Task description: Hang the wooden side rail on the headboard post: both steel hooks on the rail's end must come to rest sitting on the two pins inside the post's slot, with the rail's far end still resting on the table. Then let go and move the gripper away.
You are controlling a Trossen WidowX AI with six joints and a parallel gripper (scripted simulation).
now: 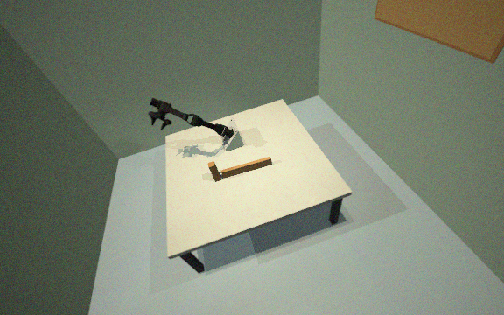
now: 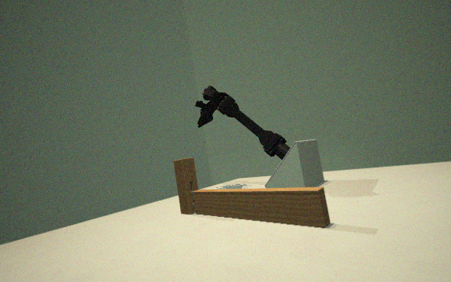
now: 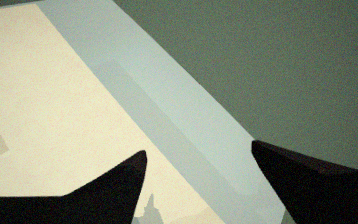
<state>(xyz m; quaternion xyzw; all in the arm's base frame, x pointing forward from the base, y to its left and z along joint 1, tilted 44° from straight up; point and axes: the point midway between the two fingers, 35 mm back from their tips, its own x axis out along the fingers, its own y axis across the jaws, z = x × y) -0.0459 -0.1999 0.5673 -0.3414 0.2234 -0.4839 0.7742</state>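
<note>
My gripper tip is now 370 mm to the right of the headboard post, 370 mm short of it and 290 mm above it.
</note>
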